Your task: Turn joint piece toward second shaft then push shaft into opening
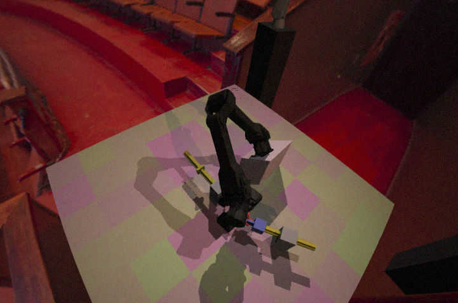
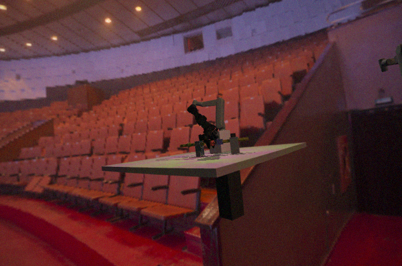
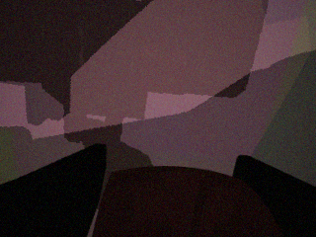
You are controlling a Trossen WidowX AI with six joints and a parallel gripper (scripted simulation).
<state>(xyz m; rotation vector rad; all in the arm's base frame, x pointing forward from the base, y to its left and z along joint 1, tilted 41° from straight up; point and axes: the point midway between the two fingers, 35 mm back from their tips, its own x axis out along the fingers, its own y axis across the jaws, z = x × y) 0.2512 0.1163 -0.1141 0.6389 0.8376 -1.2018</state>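
Now: gripper tip 1 cm to the right of the red square joint piece and 4 cm below it.
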